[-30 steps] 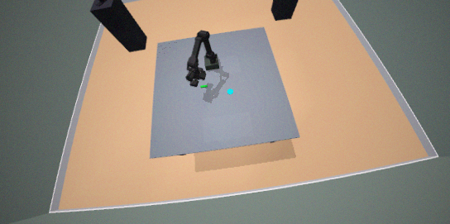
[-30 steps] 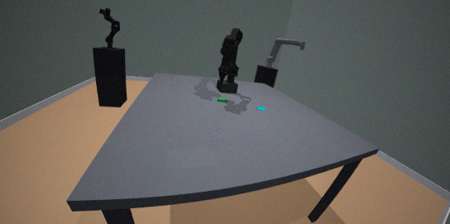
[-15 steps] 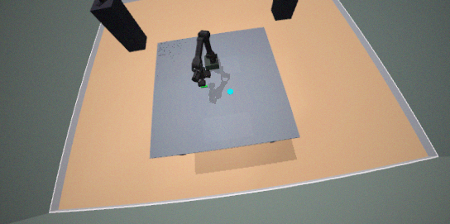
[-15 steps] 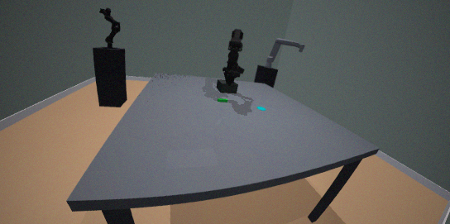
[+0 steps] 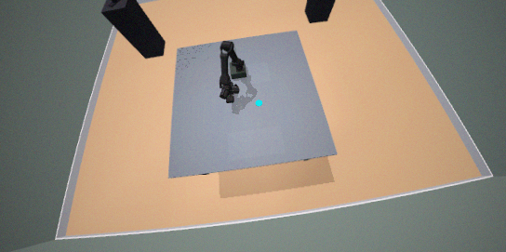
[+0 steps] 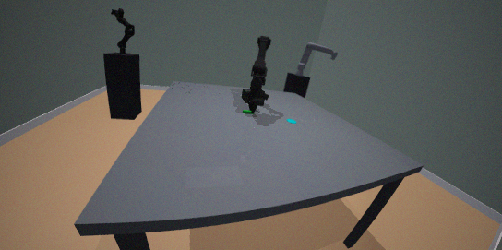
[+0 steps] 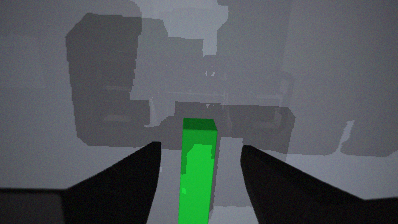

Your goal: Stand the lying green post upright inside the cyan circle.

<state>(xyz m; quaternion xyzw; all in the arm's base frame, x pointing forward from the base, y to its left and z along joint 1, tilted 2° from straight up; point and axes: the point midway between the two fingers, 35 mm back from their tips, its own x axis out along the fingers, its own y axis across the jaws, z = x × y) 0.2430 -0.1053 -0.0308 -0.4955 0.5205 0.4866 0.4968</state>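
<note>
My gripper tip is 230 mm to the right of the cyan circle, 90 mm short of it and 10 mm above it. The rest, counted from my gripper tip: green post (20 mm to the right).
</note>
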